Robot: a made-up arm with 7 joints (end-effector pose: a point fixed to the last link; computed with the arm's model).
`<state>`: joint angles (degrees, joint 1 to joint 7).
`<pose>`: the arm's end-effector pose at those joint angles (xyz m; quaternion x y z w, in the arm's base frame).
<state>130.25 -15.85 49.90 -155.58 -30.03 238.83 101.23</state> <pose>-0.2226 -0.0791 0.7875 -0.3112 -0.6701 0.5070 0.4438</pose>
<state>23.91 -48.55 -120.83 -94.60 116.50 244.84 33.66</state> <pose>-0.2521 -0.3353 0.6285 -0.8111 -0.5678 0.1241 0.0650</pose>
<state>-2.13 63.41 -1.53 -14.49 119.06 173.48 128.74</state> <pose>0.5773 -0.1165 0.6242 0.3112 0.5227 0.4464 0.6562</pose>
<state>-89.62 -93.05 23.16 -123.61 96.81 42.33 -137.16</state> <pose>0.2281 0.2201 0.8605 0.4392 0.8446 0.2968 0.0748</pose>
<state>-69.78 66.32 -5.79 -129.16 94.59 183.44 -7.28</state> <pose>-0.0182 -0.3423 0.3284 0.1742 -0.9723 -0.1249 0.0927</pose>
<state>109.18 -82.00 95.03 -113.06 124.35 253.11 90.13</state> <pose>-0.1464 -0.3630 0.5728 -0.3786 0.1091 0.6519 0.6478</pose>
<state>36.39 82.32 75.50 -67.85 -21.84 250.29 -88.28</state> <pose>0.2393 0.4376 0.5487 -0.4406 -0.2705 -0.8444 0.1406</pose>
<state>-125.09 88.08 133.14 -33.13 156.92 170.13 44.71</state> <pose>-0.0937 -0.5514 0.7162 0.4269 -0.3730 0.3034 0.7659</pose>
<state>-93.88 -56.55 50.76 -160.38 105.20 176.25 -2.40</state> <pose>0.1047 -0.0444 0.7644 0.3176 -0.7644 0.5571 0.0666</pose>
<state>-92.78 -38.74 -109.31 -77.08 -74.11 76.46 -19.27</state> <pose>-0.3837 0.4240 0.7679 0.0874 0.9341 0.2506 0.2386</pose>
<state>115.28 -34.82 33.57 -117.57 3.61 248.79 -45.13</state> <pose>-0.1403 -0.0630 0.9381 0.1395 -0.1507 -0.6520 0.7298</pose>
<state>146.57 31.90 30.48 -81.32 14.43 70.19 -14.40</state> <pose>-0.5681 0.0956 0.6582 -0.1050 0.9037 -0.3076 0.2788</pose>
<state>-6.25 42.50 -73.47 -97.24 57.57 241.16 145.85</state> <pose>0.2521 -0.3012 0.7841 0.2914 0.2792 -0.7974 0.4487</pose>
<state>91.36 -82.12 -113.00 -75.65 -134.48 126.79 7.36</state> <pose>0.4183 -0.4110 0.4609 0.8924 0.0444 0.0909 0.4397</pose>
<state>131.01 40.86 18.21 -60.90 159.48 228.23 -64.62</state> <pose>-0.3380 0.2988 0.6532 -0.9139 -0.2936 0.1291 0.2488</pose>
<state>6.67 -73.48 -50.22 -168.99 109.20 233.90 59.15</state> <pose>-0.1284 -0.1881 0.6442 0.4196 0.8602 -0.0491 0.2856</pose>
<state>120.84 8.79 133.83 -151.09 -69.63 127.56 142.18</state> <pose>-0.0388 -0.3256 0.6462 -0.1114 -0.9248 0.0153 0.3634</pose>
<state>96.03 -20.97 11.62 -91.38 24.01 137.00 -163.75</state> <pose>-0.0808 0.2341 1.0860 -0.5659 0.6027 0.5530 0.1035</pose>
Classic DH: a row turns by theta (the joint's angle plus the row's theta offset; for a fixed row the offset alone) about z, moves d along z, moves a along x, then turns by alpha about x. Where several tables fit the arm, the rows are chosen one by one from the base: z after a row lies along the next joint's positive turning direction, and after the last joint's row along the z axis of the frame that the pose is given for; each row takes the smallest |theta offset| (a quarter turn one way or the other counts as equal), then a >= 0, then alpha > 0; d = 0 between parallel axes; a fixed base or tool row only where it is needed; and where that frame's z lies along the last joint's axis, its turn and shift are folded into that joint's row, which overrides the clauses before.
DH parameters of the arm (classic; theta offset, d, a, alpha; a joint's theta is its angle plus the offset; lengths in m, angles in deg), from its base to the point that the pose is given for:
joint 1: 0 0.529 0 -90
joint 2: 0 0 0 90
joint 3: 0 0.3208 0.116 90
joint 4: 0 0 -0.051 -90
joint 5: 0 0.2375 0 90
joint 6: 0 0 0.1039 90
joint 7: 0 0 0 0

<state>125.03 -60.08 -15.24 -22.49 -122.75 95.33 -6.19</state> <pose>0.3056 -0.3561 1.0274 -0.8288 0.1699 -0.5300 0.0573</pose>
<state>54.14 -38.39 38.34 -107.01 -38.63 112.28 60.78</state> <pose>-0.1977 0.2454 0.9793 -0.7754 -0.2550 -0.5616 0.1352</pose>
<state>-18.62 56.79 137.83 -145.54 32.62 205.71 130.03</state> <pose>0.1598 0.2208 0.8355 -0.5147 0.4429 0.6709 0.2982</pose>
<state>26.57 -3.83 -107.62 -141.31 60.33 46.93 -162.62</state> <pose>0.1063 -0.3133 0.6123 -0.4414 -0.3531 -0.7793 0.2707</pose>
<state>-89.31 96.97 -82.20 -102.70 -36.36 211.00 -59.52</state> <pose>-0.3077 -0.3892 0.3851 0.8407 0.1376 -0.5234 0.0173</pose>
